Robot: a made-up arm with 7 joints.
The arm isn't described. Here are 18 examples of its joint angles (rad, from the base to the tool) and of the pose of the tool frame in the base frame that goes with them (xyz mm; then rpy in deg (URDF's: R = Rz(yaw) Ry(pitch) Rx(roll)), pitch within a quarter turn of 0, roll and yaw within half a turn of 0).
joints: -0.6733 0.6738 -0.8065 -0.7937 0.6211 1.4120 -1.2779
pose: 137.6 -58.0 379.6 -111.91 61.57 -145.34
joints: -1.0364 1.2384 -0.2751 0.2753 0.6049 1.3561 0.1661
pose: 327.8 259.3 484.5 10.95 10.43 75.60
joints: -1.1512 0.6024 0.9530 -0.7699 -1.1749 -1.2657 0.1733
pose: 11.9 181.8 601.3 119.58 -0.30 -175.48
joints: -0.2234 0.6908 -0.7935 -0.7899 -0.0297 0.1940 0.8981
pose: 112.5 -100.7 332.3 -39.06 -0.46 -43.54
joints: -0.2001 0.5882 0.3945 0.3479 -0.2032 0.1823 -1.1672
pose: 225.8 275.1 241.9 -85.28 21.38 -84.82
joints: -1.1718 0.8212 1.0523 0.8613 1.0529 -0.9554 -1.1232
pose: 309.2 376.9 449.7 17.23 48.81 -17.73
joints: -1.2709 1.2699 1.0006 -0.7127 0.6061 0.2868 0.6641
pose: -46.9 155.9 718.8 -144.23 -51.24 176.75
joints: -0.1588 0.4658 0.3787 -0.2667 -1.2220 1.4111 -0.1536
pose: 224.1 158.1 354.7 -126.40 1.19 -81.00
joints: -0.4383 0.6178 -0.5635 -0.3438 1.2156 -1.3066 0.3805
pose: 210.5 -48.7 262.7 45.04 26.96 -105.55
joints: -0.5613 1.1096 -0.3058 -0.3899 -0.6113 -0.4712 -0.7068
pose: 253.1 58.4 413.3 -15.18 29.46 -105.73
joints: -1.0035 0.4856 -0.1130 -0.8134 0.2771 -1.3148 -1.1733
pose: 143.5 -23.2 547.7 121.08 20.63 -54.90
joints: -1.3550 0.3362 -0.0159 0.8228 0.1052 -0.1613 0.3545
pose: 460.3 13.0 415.7 -30.04 -8.72 -23.90
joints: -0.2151 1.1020 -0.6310 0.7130 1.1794 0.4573 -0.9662
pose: 122.1 352.2 192.3 141.55 5.99 135.95
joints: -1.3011 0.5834 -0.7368 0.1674 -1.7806 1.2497 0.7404
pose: 302.1 -82.6 420.7 -114.78 45.80 -103.59
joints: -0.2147 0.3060 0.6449 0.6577 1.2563 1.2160 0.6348
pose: 112.0 282.9 102.6 56.96 8.84 122.57
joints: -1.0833 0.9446 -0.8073 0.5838 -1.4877 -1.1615 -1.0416
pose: 370.7 157.3 357.0 -3.27 -2.83 -95.70
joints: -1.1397 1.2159 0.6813 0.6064 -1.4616 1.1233 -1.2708
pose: 193.2 366.0 612.5 -30.84 -27.24 -131.74
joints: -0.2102 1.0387 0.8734 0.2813 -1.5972 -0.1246 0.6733
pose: 204.9 395.0 532.2 -110.98 -27.21 40.43
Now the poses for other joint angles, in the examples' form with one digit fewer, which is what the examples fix.
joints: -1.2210 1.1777 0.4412 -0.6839 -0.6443 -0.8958 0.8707
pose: 34 48 667 91.8 -29.3 -159.6
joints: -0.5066 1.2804 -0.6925 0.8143 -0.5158 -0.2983 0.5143
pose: 231 365 245 1.0 33.1 18.1
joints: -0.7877 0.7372 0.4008 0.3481 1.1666 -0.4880 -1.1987
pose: 334 268 420 105.0 69.6 71.1
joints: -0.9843 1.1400 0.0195 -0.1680 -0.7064 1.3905 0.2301
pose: 280 124 542 -44.6 43.3 -12.8
